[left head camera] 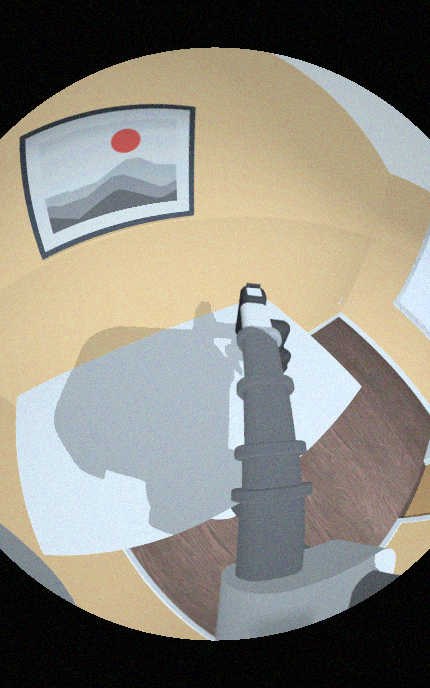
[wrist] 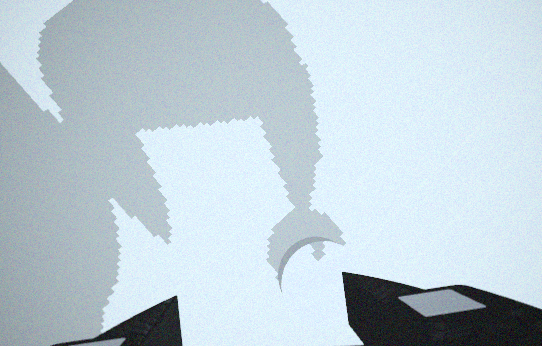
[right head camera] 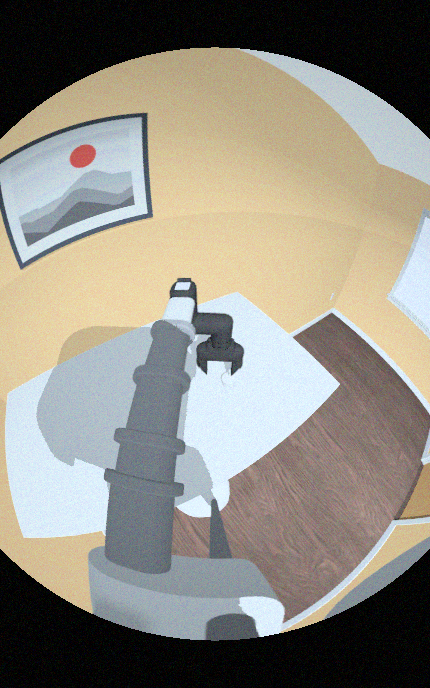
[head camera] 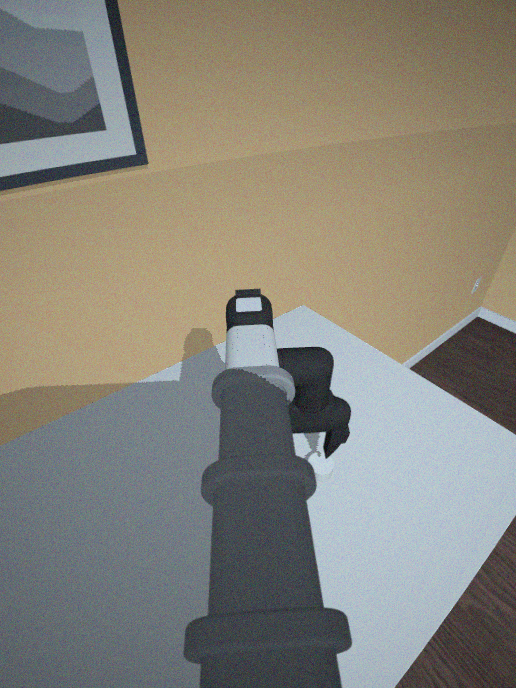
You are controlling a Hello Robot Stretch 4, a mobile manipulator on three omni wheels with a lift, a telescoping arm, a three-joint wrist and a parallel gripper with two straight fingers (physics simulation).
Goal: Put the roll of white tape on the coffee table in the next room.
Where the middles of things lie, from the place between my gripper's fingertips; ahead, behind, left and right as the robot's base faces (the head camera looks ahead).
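Labels:
Framed picture (head camera: 76, 113): 500 mm to the left of my hand, 230 mm ahead of it, 660 mm above it. Roll of white tape (wrist: 310, 272): my gripper is 40 mm above it and 40 mm to the left of it.

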